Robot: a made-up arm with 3 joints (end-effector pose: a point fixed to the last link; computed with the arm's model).
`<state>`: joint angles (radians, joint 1 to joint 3).
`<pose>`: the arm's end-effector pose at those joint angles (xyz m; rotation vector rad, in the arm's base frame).
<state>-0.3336 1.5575 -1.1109</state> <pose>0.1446 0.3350 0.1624 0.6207 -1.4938 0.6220</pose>
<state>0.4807 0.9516 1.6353</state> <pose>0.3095 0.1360 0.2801 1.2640 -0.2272 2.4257</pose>
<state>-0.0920 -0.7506 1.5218</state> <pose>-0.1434 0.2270 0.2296 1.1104 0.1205 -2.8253</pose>
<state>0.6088 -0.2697 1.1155</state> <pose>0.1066 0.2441 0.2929 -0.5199 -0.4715 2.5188</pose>
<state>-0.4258 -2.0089 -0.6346</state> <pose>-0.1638 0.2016 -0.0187 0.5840 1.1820 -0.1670</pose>
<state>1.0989 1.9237 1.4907</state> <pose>0.3662 -0.1110 0.0802 1.7999 -1.1726 1.2321</pose>
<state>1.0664 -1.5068 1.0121</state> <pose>0.1551 0.2796 0.0634 -1.8749 0.4517 1.9622</pose>
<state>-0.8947 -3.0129 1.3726</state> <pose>-0.1062 0.1956 -0.1180 2.6131 1.2744 -0.0439</pose>
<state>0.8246 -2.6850 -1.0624</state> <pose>0.2421 0.1953 -0.0782 0.6598 0.2167 -0.9085</pose>
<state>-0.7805 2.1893 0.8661</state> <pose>0.0390 0.3292 0.0324 2.4301 0.4998 1.5035</pose>
